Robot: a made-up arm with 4 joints.
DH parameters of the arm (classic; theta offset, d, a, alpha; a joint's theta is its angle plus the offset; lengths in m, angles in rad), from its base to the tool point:
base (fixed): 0 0.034 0 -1.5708
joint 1: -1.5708 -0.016 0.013 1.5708
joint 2: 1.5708 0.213 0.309 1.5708
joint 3: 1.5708 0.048 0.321 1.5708
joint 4: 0 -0.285 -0.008 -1.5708
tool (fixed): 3.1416 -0.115 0 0
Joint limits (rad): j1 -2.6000..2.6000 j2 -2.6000..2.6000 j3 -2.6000..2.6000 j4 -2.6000..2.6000
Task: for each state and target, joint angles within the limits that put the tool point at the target. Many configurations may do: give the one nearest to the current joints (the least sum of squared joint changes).
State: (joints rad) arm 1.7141 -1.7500 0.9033 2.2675
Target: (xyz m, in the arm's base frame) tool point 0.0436 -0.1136 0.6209
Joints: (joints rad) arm 1.7137 -1.7515 0.1483 2.1636
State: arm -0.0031 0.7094 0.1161 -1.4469
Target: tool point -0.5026 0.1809 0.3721
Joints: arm 0.9160 0.7610 -0.8384 -0.9415
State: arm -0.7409 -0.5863 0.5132 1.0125
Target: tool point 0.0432 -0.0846 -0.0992
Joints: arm -0.7574 -0.8224 1.2615 0.7069
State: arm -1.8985 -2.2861 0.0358 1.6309
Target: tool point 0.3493 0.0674 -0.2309
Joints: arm -2.1581 -2.3199 0.5960 1.6213
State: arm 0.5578 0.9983 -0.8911 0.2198
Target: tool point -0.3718 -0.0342 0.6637
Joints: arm 1.4612 1.4276 -0.6769 0.3496
